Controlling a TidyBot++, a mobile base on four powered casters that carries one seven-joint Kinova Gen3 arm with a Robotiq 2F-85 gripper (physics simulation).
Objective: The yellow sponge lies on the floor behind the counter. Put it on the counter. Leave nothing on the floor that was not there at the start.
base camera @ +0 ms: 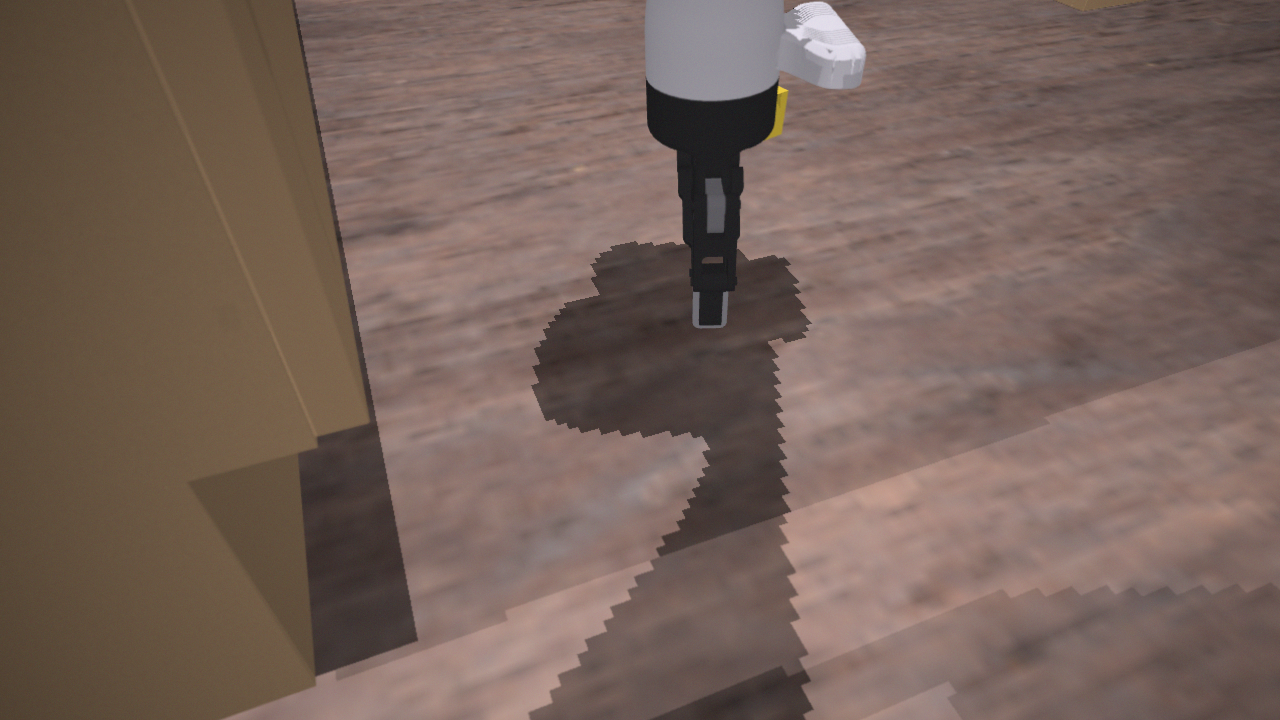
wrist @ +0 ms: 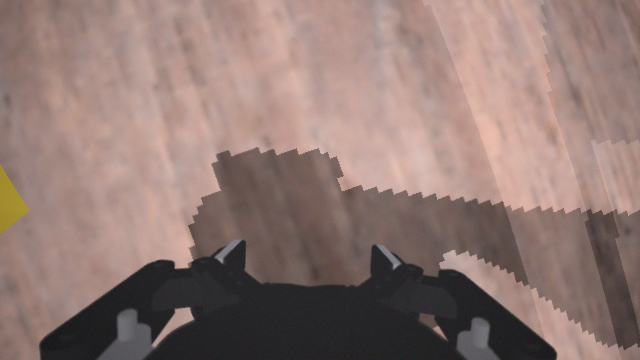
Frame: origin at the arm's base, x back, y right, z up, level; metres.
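Seen in the pictures: gripper, fingertip midpoint: (base camera: 705, 283) (wrist: 308, 256).
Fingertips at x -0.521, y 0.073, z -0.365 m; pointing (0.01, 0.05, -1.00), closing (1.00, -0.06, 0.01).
A point is followed by its place in that frame.
The yellow sponge (base camera: 781, 112) {z -0.372, x -0.807, y 0.182 m} (wrist: 11, 201) {z -0.388, x -0.759, y 0.113 m} lies on the floor. In the base camera view it is mostly hidden behind the arm's wrist; in the wrist view one corner of it shows at the left edge. My gripper (base camera: 709, 308) {z -0.365, x -0.521, y 0.073 m} (wrist: 308, 256) {z -0.365, x -0.521, y 0.073 m} points down above the floor, nearer the base than the sponge. It is open and empty, and the sponge is off to the side, outside the fingers. In the base camera view the gripper is seen edge-on, with its fingers in line. The counter's top does not show in either view.
A tall tan wooden body (base camera: 152, 268) {z -0.168, x -0.270, y -0.113 m}, which may be part of the counter, stands along the left of the base camera view. Part of another tan object (base camera: 1099, 3) {z -0.389, x -1.174, y 0.698 m} shows at the top right. The arm's shadow falls on the wood floor (base camera: 1029, 223) {z -0.396, x -0.638, y 0.368 m}.
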